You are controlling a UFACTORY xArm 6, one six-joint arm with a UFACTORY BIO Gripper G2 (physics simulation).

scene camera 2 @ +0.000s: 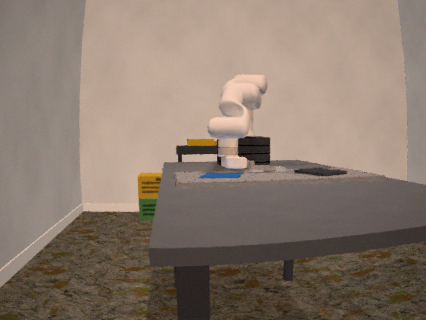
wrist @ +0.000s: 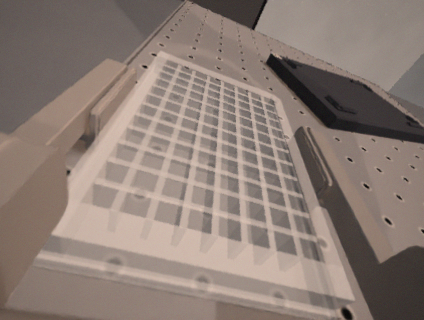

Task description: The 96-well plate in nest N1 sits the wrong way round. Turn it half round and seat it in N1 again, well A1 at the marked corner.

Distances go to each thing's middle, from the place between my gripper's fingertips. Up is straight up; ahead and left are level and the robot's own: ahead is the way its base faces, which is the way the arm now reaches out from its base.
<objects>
The clear 96-well plate [wrist: 196, 186] lies 20 mm to the right of my hand.
</objects>
